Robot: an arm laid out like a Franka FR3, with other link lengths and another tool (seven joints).
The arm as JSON. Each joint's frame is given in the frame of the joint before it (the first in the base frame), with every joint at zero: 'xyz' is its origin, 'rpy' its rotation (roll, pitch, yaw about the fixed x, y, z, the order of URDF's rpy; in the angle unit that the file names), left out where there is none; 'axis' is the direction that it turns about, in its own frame. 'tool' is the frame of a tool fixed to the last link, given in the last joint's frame.
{
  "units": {
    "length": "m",
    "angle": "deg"
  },
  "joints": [
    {
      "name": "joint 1",
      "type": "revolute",
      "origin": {
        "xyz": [
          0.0,
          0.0,
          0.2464
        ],
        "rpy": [
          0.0,
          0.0,
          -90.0
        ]
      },
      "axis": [
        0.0,
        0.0,
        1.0
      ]
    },
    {
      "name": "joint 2",
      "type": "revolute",
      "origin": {
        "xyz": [
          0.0,
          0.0,
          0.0
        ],
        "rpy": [
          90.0,
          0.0,
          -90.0
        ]
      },
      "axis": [
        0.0,
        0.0,
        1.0
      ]
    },
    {
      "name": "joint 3",
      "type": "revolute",
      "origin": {
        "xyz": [
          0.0,
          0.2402,
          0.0
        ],
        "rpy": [
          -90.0,
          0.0,
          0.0
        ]
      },
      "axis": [
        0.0,
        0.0,
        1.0
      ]
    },
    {
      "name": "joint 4",
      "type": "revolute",
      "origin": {
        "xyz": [
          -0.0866,
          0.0,
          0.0
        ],
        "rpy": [
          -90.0,
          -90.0,
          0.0
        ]
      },
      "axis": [
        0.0,
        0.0,
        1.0
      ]
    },
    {
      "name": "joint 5",
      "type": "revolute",
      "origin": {
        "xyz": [
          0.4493,
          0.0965,
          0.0
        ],
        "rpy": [
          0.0,
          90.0,
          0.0
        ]
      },
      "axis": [
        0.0,
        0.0,
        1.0
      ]
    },
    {
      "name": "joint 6",
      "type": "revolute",
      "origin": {
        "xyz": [
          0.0,
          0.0,
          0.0
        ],
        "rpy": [
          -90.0,
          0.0,
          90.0
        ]
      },
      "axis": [
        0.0,
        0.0,
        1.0
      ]
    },
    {
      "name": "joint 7",
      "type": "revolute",
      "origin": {
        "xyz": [
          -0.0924,
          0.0,
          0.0
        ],
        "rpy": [
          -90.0,
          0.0,
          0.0
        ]
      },
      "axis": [
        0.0,
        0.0,
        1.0
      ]
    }
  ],
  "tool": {
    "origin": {
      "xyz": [
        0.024,
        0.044,
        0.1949
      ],
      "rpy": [
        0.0,
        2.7,
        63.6
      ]
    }
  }
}
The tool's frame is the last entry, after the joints.
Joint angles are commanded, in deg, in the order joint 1, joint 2, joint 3, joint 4, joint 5, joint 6, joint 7. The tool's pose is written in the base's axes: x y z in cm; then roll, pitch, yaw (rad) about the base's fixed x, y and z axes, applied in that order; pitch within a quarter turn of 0, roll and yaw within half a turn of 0. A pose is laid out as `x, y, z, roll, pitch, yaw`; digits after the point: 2 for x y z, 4 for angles.
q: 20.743, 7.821, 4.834, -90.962, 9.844, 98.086, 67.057
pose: 60.22, 36.29, 31.33, -3.0112, -0.1747, 1.2672
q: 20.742, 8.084, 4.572, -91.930, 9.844, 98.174, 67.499
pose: 60.22, 35.92, 30.03, -2.9957, -0.1597, 1.2524
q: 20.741, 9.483, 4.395, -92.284, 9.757, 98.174, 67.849
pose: 60.36, 35.70, 27.97, -2.9728, -0.1376, 1.2403
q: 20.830, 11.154, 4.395, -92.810, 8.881, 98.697, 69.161
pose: 60.56, 35.53, 25.41, -2.9594, -0.1038, 1.2197
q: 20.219, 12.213, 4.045, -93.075, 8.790, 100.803, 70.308
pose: 61.88, 34.65, 24.20, -2.9695, -0.1077, 1.1789
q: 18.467, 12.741, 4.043, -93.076, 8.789, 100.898, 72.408
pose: 63.11, 32.68, 23.54, -2.9620, -0.0960, 1.1112
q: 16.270, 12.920, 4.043, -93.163, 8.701, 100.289, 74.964
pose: 64.26, 30.05, 23.07, -2.9512, -0.0757, 1.0303
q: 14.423, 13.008, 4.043, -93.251, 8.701, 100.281, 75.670
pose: 65.21, 27.92, 22.87, -2.9488, -0.0709, 0.9858
